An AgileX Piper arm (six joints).
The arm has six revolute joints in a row. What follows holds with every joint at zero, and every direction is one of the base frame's. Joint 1 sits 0.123 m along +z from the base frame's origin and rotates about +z. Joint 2 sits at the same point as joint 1 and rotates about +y. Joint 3 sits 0.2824 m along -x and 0.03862 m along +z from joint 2 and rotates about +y. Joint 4 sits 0.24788 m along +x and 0.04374 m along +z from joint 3 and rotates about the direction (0.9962, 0, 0.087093). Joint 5 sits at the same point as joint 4 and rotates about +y. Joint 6 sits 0.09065 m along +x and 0.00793 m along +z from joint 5 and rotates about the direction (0.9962, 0, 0.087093). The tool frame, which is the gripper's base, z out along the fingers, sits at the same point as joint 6; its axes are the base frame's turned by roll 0, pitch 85 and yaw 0 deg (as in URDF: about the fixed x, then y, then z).
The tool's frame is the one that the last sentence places.
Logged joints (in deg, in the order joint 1, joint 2, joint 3, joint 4, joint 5, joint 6), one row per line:
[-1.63, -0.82, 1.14, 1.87, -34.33, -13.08]
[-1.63, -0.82, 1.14, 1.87, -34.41, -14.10]
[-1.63, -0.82, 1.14, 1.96, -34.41, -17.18]
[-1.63, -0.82, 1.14, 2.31, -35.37, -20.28]
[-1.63, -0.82, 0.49, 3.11, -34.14, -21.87]
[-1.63, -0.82, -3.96, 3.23, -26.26, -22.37]
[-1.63, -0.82, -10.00, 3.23, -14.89, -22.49]
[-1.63, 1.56, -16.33, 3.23, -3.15, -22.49]
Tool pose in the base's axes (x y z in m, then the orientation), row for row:
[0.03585, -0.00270, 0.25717, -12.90, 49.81, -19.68]
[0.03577, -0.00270, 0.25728, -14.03, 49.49, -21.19]
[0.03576, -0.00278, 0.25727, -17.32, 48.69, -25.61]
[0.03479, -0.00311, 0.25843, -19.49, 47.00, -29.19]
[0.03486, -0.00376, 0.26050, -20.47, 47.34, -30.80]
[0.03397, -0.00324, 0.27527, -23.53, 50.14, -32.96]
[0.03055, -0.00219, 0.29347, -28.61, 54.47, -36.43]
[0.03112, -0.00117, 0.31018, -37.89, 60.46, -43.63]
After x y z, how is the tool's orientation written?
As angles about the fixed x, y, z axes (roll, pitch, yaw), in degrees.
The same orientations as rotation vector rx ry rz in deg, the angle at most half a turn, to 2 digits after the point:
[-3.43, 51.02, -12.75]
[-3.88, 50.92, -13.72]
[-5.17, 50.87, -16.54]
[-6.09, 49.88, -19.32]
[-6.19, 50.50, -20.31]
[-7.11, 53.85, -20.18]
[-8.44, 59.05, -19.51]
[-10.18, 66.67, -18.54]

